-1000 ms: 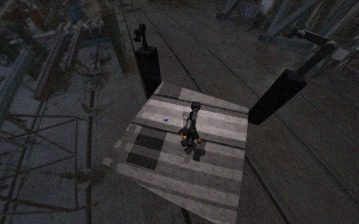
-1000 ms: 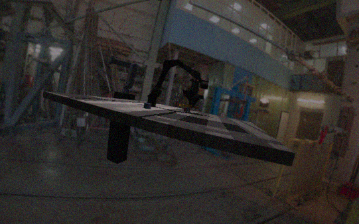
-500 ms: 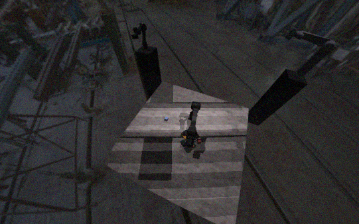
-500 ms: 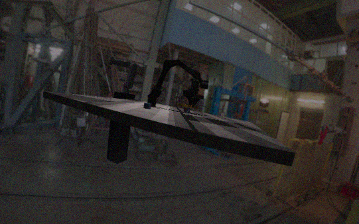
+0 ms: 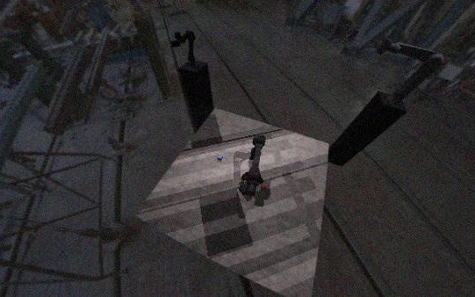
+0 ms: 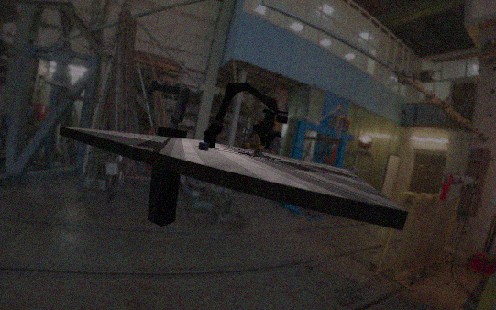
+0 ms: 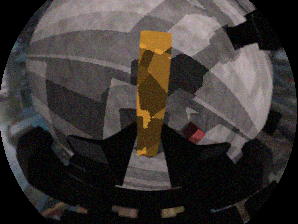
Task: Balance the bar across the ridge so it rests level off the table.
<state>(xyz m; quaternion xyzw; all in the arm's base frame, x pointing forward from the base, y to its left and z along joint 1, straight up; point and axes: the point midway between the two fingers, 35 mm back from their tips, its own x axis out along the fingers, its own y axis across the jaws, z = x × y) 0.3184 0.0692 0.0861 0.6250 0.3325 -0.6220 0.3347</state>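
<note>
My gripper tip is now 2 cm past the bar and 2 cm to the left of it. The rest, counted from my gripper tip: small blue block: 18 cm behind, 35 cm to the right, 4 cm below; small red block: 7 cm behind, 9 cm to the left, 4 cm below.
</note>
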